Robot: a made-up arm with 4 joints.
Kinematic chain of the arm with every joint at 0, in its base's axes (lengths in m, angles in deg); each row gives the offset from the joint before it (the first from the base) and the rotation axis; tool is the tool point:
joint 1: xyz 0 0 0.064 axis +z
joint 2: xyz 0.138 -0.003 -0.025 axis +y
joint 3: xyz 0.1 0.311 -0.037 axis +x
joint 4: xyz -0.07 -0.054 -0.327 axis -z
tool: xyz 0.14 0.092 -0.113
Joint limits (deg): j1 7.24..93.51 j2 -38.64..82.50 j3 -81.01..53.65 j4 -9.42..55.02
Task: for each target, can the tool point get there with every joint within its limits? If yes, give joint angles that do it. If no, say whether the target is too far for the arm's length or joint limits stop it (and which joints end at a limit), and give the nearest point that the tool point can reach.
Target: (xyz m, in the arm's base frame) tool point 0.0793 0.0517 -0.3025
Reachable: yes | joints 73.89 45.28 -46.03 41.06
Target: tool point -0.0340 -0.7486 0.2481
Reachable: no: joint limits stop it (at a limit: joint 1, joint 2, joint 4) | nearest point -0.1689 -0.3134 -0.1734 | short by 0.621 m
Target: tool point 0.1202 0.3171 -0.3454
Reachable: yes | joints 64.83 -1.24 -26.20 48.44
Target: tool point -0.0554 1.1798 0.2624
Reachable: no: too far | nearest point -0.0381 0.8108 -0.0610 | short by 0.491 m
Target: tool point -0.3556 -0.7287 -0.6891
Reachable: no: too far | nearest point -0.3328 -0.2797 -0.3035 | short by 0.592 m
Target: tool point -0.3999 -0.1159 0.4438
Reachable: no: joint limits stop it (at a limit: joint 2, joint 4) | nearest point -0.3855 -0.1117 -0.1750 | short by 0.619 m
